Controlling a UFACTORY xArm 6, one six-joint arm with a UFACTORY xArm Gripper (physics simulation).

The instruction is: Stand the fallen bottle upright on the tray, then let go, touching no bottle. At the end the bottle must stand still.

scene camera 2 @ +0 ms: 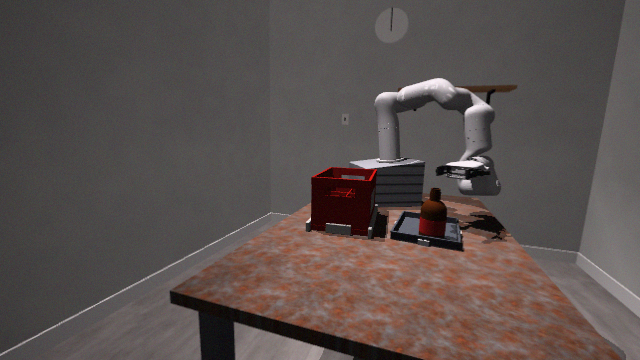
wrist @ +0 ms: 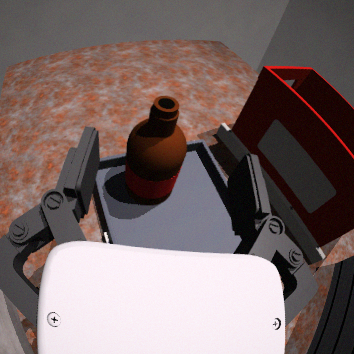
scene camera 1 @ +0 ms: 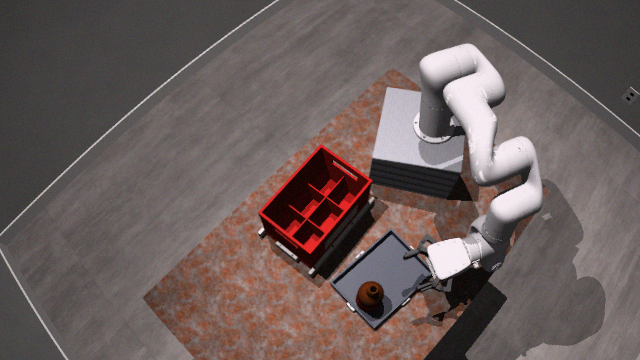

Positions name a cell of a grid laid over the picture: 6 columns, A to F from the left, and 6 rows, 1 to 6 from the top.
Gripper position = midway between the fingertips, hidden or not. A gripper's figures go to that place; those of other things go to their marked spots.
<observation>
My gripper (wrist: C3) is 0.14 m from the lens. A brown bottle (wrist: C3): 0.24 m from the lens. A tray floor (wrist: D4) is 0.34 m from the lens. The marked spots on the tray floor and the brown bottle are 0.14 m apart.
</observation>
